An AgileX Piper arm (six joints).
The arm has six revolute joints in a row. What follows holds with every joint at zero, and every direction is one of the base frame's. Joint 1 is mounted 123 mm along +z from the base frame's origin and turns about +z. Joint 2 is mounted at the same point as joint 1 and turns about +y. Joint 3 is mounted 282.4 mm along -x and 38.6 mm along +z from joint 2 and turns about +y. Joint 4 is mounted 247.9 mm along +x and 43.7 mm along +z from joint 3 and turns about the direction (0.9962, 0, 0.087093). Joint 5 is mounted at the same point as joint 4 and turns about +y. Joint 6 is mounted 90.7 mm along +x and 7.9 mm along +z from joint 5 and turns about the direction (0.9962, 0, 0.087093). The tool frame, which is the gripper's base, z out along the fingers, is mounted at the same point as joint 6; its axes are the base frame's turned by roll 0, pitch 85.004 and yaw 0 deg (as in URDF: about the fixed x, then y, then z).
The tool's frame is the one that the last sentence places.
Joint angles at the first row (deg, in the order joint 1, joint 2, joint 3, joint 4, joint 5, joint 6):
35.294, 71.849, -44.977, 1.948, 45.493, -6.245
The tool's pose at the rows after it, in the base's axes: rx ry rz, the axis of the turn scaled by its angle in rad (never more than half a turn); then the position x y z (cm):
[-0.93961 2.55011 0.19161 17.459 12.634 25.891]
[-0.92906 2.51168 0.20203 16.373 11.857 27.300]
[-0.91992 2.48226 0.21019 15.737 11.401 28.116]
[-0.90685 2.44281 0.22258 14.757 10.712 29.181]
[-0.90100 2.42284 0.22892 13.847 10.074 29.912]
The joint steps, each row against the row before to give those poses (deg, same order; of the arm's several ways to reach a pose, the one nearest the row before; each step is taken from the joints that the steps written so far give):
0.001, -3.438, 0.001, -0.001, 0.916, 0.058
-0.001, -4.239, -0.002, -0.114, 1.949, -0.001
-0.001, -2.521, 0.000, -0.056, 0.745, -0.002
0.000, -3.611, 0.058, 0.000, 1.146, 0.001
0.000, -2.922, 0.057, 0.000, 1.661, 0.000

